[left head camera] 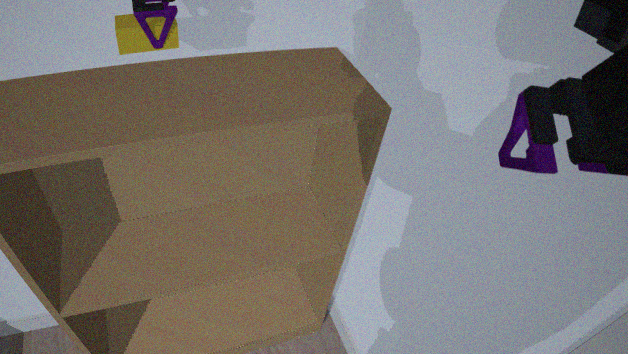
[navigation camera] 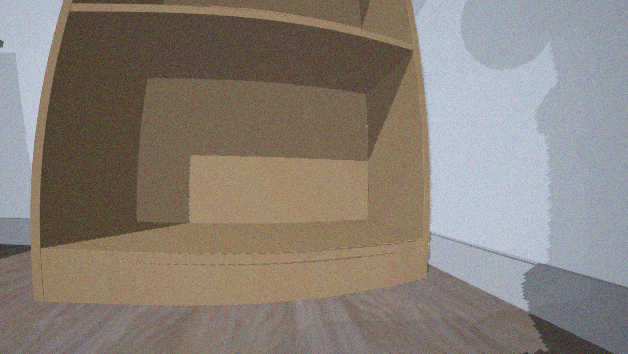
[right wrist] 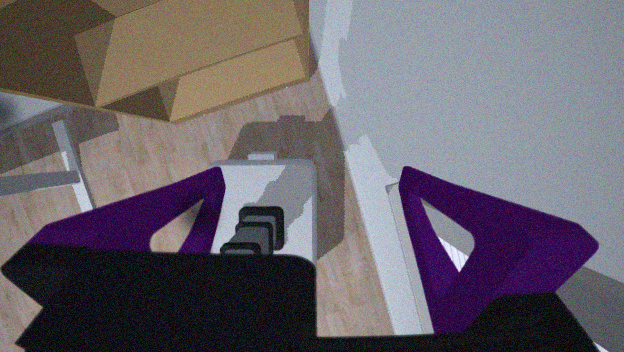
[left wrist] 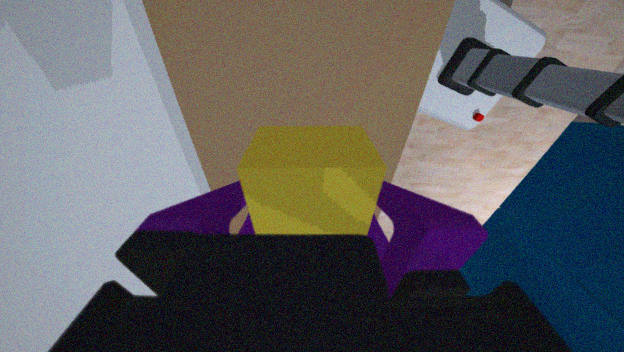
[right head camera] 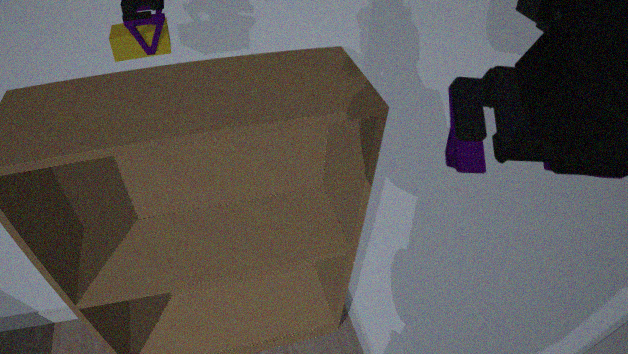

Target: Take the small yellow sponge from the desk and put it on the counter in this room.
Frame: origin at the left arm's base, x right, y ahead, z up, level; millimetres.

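Seen in the pictures: left gripper, fingertip midpoint: (left head camera: 156, 40) (left wrist: 311, 176) (right head camera: 151, 47); right gripper, fingertip midpoint: (left head camera: 541, 162) (right wrist: 312, 176) (right head camera: 497, 160).
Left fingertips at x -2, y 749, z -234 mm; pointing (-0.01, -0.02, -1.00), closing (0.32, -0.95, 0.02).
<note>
A point is followed by its place in that frame.
The small yellow sponge (left head camera: 128, 36) {x -35, y 705, z -206 mm} (right head camera: 121, 46) {x -37, y 705, z -210 mm} (left wrist: 310, 195) {x 17, y 756, z -192 mm} is between the fingers of my left gripper (left head camera: 156, 31) {x -2, y 749, z -234 mm} (right head camera: 148, 37) {x -2, y 749, z -234 mm} (left wrist: 311, 176) {x -2, y 749, z -234 mm}, which is shut on it. The wooden shelf unit (left head camera: 225, 90) {x 116, y 780, z -350 mm} (right head camera: 225, 92) {x 122, y 781, z -350 mm} (left wrist: 300, 65) {x 48, y 775, z -350 mm} (right wrist: 245, 75) {x 123, y 757, z -1310 mm} (navigation camera: 225, 280) {x 36, y 626, z -1360 mm} has a flat top board. In both head views the sponge shows beyond the top's far edge; in the left wrist view the top lies behind the sponge. The gap between them is unclear. My right gripper (left head camera: 565, 167) {x 453, y 348, z -132 mm} (right head camera: 515, 167) {x 453, y 348, z -132 mm} (right wrist: 312, 176) {x 453, y 348, z -132 mm} is open and empty, right of the unit. The desk top does not show.
A pale wall (left head camera: 450, 225) {x 591, y 581, z -515 mm} (navigation camera: 490, 165) {x 559, y 688, z -1147 mm} stands right of the shelf unit. My white base (right wrist: 295, 225) {x 384, y 11, z -1150 mm} (left wrist: 515, 30) {x 428, y -106, z -1150 mm} shows in both wrist views. A blue surface (left wrist: 560, 200) {x -225, y -1427, z -1095 mm} is at the left wrist view's right. Grey table legs (right wrist: 67, 145) stand at the right wrist view's left.
</note>
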